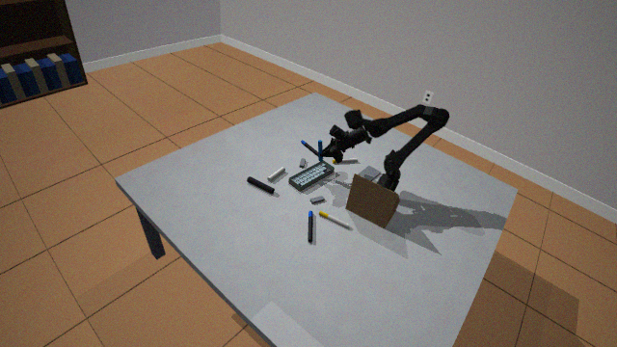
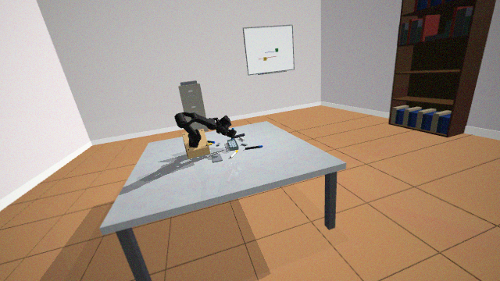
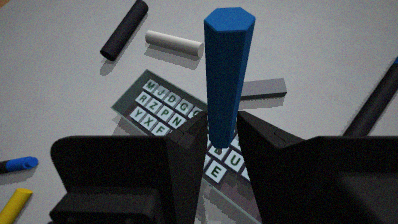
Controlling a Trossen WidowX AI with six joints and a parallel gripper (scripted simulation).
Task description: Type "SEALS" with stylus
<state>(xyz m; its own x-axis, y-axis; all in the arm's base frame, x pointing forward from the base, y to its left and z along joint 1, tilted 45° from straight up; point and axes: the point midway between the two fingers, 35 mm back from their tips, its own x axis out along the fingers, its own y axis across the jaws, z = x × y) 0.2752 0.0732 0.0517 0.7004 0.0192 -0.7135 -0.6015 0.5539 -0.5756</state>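
Right now the b key is 30 mm to the right of my gripper tip and 90 mm below it. From my gripper tip the other things lie so: blue stylus (20 mm below); white cylinder (90 mm ahead, 160 mm to the left, 90 mm below); grey block (150 mm behind, 170 mm to the right, 100 mm below).
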